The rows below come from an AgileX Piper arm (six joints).
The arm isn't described. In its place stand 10 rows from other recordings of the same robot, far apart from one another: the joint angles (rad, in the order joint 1, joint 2, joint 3, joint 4, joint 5, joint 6), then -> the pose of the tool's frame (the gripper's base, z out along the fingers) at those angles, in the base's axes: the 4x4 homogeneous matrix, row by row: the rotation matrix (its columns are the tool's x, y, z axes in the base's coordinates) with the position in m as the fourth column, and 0 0 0 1 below.
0.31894, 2.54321, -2.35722, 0.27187, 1.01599, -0.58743 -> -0.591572, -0.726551, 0.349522, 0.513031; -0.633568, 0.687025, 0.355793, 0.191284; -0.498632, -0.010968, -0.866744, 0.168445; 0, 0, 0, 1
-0.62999, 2.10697, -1.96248, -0.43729, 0.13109, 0.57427 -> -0.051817, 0.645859, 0.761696, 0.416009; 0.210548, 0.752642, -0.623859, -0.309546; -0.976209, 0.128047, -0.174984, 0.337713; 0, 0, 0, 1
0.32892, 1.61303, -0.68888, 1.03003, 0.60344, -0.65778 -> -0.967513, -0.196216, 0.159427, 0.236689; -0.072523, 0.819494, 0.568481, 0.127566; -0.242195, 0.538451, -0.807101, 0.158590; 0, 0, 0, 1
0.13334, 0.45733, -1.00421, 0.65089, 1.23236, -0.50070 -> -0.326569, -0.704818, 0.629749, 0.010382; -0.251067, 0.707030, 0.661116, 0.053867; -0.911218, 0.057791, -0.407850, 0.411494; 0, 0, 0, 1
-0.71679, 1.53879, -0.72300, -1.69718, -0.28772, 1.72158 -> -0.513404, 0.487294, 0.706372, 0.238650; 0.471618, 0.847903, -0.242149, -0.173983; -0.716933, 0.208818, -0.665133, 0.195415; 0, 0, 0, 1
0.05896, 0.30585, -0.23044, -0.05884, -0.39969, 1.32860 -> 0.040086, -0.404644, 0.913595, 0.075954; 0.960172, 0.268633, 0.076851, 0.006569; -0.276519, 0.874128, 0.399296, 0.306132; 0, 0, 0, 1
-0.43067, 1.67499, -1.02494, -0.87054, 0.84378, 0.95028 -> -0.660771, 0.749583, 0.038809, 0.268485; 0.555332, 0.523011, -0.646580, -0.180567; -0.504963, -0.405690, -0.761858, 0.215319; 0, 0, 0, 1
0.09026, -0.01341, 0.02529, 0.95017, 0.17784, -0.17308 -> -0.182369, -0.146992, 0.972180, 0.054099; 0.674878, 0.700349, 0.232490, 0.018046; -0.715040, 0.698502, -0.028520, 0.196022; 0, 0, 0, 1
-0.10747, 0.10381, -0.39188, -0.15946, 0.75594, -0.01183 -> -0.387063, 0.159198, 0.908206, 0.031306; -0.086188, 0.974423, -0.207537, -0.013347; -0.918016, -0.158606, -0.363442, 0.269960; 0, 0, 0, 1
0.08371, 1.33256, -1.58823, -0.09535, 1.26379, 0.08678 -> -0.792894, 0.017450, 0.609110, 0.254375; -0.008712, 0.999163, -0.039965, 0.013056; -0.609297, -0.036995, -0.792078, 0.439465; 0, 0, 0, 1
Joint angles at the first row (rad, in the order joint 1, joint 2, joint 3, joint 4, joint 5, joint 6):
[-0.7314 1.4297 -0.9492 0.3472 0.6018 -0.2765]
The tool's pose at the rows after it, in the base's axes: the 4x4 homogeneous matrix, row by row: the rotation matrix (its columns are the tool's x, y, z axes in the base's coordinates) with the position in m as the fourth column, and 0 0 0 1 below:
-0.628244, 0.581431, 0.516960, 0.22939; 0.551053, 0.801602, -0.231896, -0.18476; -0.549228, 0.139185, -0.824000, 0.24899; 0, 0, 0, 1
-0.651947, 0.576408, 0.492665, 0.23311; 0.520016, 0.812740, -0.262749, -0.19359; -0.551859, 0.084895, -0.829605, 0.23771; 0, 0, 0, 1
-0.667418, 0.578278, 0.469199, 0.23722; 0.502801, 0.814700, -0.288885, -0.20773; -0.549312, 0.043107, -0.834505, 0.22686; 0, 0, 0, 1
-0.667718, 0.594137, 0.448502, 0.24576; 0.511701, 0.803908, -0.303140, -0.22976; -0.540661, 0.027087, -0.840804, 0.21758; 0, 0, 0, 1
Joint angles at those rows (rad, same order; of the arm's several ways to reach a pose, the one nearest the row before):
[-0.7314 1.4620 -0.9473 0.3172 0.5869 -0.2765]
[-0.7335 1.5051 -0.9472 0.2663 0.5371 -0.2808]
[-0.7506 1.5626 -0.9667 0.2294 0.4988 -0.2905]
[-0.7786 1.6480 -1.0321 0.2134 0.4873 -0.2945]

